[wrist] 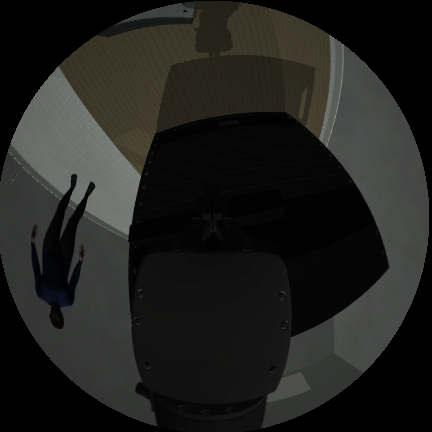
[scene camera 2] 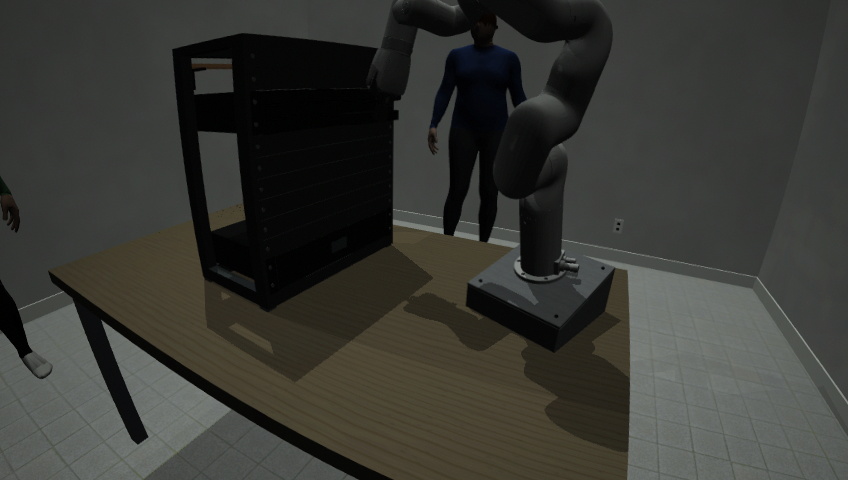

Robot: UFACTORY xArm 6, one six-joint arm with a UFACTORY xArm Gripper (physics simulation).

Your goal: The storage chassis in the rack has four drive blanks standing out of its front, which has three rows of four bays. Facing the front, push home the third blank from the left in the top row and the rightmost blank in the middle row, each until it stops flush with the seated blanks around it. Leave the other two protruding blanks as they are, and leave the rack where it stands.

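A black rack [scene camera 2: 316, 169] appears in scene camera 2, and the wrist view shows this rack [wrist: 283, 184] too.
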